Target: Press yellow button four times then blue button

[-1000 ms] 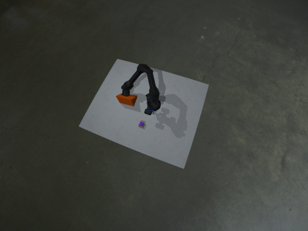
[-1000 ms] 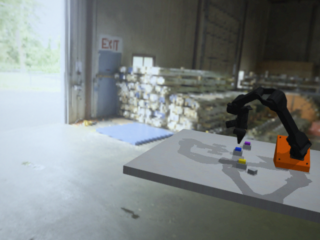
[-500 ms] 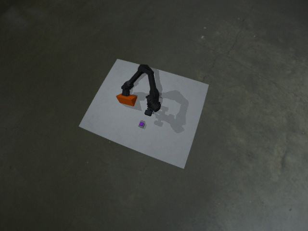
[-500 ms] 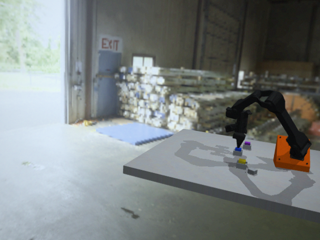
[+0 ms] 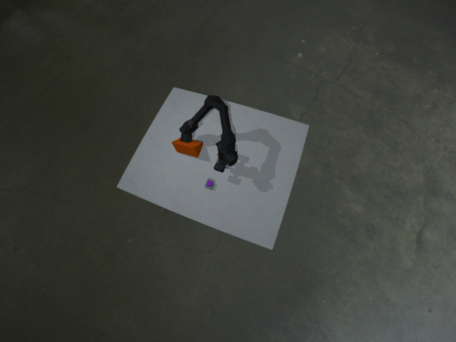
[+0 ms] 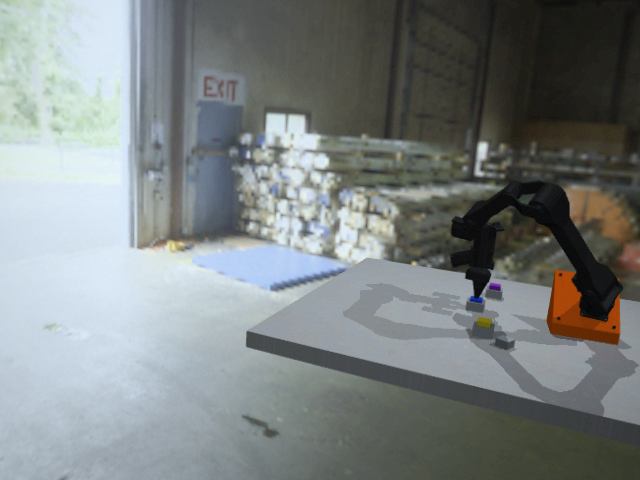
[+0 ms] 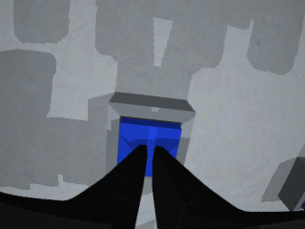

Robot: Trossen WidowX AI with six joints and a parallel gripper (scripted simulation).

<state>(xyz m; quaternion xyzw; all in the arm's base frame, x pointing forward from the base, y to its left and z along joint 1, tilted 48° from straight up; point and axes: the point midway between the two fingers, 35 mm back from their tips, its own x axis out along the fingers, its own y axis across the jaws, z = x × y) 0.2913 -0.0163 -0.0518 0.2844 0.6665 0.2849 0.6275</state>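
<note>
My gripper tip is 1 cm above the blue button. Also, from my gripper tip: small grey block: 25 cm to the left, 9 cm behind, 2 cm below; then yellow button: 20 cm to the left, 3 cm behind; then purple button: 16 cm to the right, 4 cm behind.
</note>
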